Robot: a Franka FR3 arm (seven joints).
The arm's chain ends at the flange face. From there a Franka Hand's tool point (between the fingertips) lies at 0.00 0.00 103.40 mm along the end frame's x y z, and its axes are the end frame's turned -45 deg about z.
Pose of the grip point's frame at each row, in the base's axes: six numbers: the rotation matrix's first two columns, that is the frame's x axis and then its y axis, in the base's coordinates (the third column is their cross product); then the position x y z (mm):
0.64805, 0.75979, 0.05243, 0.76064, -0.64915, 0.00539, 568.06, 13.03, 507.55
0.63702, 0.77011, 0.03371, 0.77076, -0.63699, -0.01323, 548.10, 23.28, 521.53
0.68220, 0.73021, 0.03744, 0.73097, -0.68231, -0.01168, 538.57, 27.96, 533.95
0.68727, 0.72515, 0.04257, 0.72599, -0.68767, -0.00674, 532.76, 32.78, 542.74
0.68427, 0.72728, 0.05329, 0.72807, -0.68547, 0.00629, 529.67, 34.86, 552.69
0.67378, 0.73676, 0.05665, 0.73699, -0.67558, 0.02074, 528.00, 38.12, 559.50
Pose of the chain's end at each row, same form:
0.99609, 0.07823, 0.04088, 0.07961, -0.99627, -0.03326, 564.12, 9.27, 610.81
0.99545, 0.09413, 0.01448, 0.09457, -0.99497, -0.03319, 546.93, 19.72, 624.86
0.99926, 0.03387, 0.01822, 0.03449, -0.99880, -0.03473, 536.81, 24.31, 637.27
0.99933, 0.02650, 0.02534, 0.02738, -0.99901, -0.03487, 530.24, 29.11, 646.04
0.99868, 0.02956, 0.04213, 0.03097, -0.99897, -0.03323, 525.42, 31.29, 655.94
0.99757, 0.04326, 0.05472, 0.04470, -0.99868, -0.02539, 522.46, 35.25, 662.71

